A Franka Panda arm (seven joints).
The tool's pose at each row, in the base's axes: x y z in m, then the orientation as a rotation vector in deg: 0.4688, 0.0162, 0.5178, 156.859, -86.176, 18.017; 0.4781, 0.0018, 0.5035, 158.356, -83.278, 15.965; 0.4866, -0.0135, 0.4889, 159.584, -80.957, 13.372; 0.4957, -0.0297, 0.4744, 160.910, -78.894, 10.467; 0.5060, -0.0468, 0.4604, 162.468, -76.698, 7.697; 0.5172, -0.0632, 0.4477, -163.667, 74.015, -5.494; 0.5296, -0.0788, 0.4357, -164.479, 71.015, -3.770; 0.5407, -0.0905, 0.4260, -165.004, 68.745, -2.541; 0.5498, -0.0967, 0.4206, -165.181, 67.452, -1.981; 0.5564, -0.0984, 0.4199, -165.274, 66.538, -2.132; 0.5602, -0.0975, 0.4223, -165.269, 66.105, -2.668; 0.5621, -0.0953, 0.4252, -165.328, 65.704, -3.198; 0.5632, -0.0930, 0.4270, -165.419, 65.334, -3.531; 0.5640, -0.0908, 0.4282, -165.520, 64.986, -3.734
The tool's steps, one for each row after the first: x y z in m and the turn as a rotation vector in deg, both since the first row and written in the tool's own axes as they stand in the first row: 0.0144, 0.0014, 0.0170, -0.657, -1.117, -2.096; 0.0290, 0.0039, 0.0343, -1.464, -2.551, -3.788; 0.0447, 0.0064, 0.0517, -2.157, -4.287, -5.337; 0.0619, 0.0084, 0.0689, -2.588, -6.069, -6.999; 0.0792, 0.0091, 0.0849, -2.688, -7.602, -8.825; 0.0966, 0.0083, 0.1003, -2.585, -8.890, -10.733; 0.1105, 0.0063, 0.1129, -2.455, -9.841, -12.158; 0.1194, 0.0025, 0.1204, -2.257, -10.349, -12.933; 0.1242, -0.0020, 0.1224, -1.933, -10.407, -13.471; 0.1258, -0.0059, 0.1206, -1.603, -10.189, -13.709; 0.1255, -0.0089, 0.1179, -1.340, -9.940, -13.951; 0.1244, -0.0113, 0.1161, -1.174, -9.782, -14.187; 0.1232, -0.0133, 0.1148, -1.064, -9.690, -14.414
